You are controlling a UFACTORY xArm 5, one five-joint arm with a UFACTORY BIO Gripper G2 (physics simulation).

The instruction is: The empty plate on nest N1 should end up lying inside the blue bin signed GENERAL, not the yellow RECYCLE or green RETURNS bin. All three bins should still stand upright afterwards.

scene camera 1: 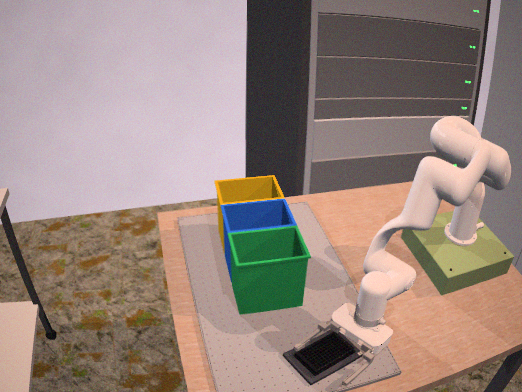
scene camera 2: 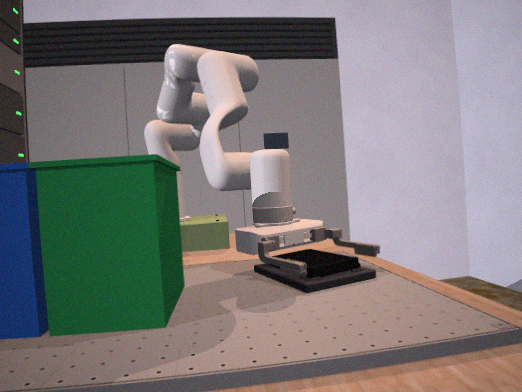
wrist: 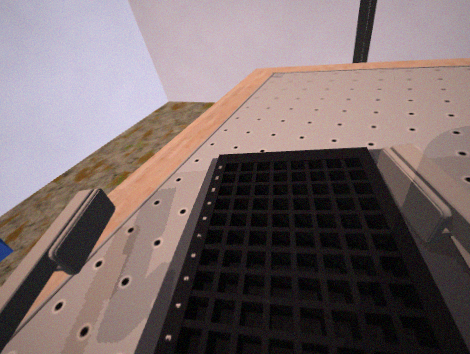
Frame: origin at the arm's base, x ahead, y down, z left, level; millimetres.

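Seen in the pictures: hand, tool point: [scene camera 1: 325,361] [scene camera 2: 333,258] [wrist: 231,210]; arm's base, link origin: [scene camera 1: 460,234].
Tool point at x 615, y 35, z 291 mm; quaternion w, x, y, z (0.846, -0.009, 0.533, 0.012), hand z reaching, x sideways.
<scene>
Pixels of each thing's middle, then the offset from my tool point to it. Level surfaces: height alone.
- black gridded plate, body centre: [wrist: 293,259] [scene camera 2: 311,261] [scene camera 1: 325,352] dx -12, dy +5, dz -32 mm
- blue bin, body centre: [scene camera 2: 20,243] [scene camera 1: 257,241] dx +47, dy -65, dz -425 mm
- yellow bin, body centre: [scene camera 1: 248,215] dx +37, dy -65, dz -555 mm
- green bin, body centre: [scene camera 2: 123,236] [scene camera 1: 267,271] dx +58, dy -65, dz -295 mm
- perforated board, surface height: dy +25 mm
The black gridded plate [scene camera 1: 327,352] [scene camera 2: 320,260] [wrist: 300,240] lies flat on its dark nest [scene camera 1: 295,356] [scene camera 2: 340,282] [wrist: 156,325]. My gripper [scene camera 1: 322,364] [scene camera 2: 338,260] [wrist: 252,215] is open and empty, low over the nest, its fingers on opposite sides of the plate. In the wrist view the right finger is close to the plate's edge; the left finger is farther off. The blue bin [scene camera 1: 257,214] [scene camera 2: 17,250] stands upright between the yellow bin [scene camera 1: 250,190] and the green bin [scene camera 1: 270,285] [scene camera 2: 110,250], both upright. No bin signs show.
The bins stand in a tight row on the perforated board [scene camera 1: 225,350] [scene camera 2: 280,345] [wrist: 310,105]. The green bin is the one nearest the nest. The arm rises from an olive base block [scene camera 1: 480,255] [scene camera 2: 205,234]. A wooden table edge [wrist: 200,122] runs along the board.
</scene>
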